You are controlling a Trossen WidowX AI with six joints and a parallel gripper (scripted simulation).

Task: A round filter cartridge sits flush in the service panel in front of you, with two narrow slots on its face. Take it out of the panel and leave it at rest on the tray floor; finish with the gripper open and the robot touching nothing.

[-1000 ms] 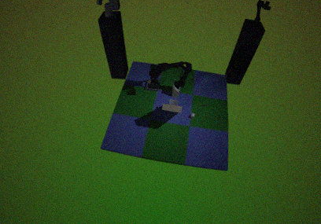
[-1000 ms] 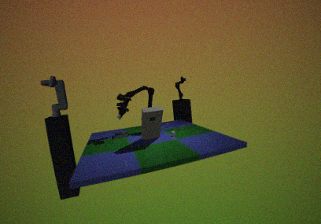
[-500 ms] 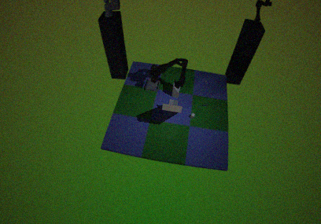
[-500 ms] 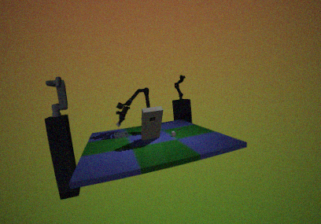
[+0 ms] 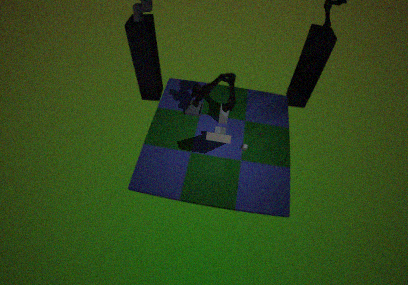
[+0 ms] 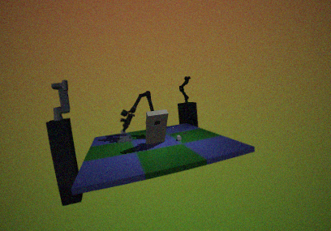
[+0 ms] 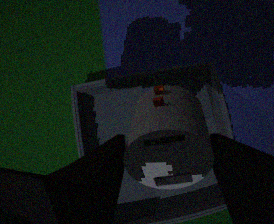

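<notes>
Right now the grey tray is 100 mm below my gripper tip. Also, from my gripper tip: round filter cartridge (right at my gripper tip); then grey service panel (400 mm ahead, 260 mm to the left, 70 mm above).
</notes>
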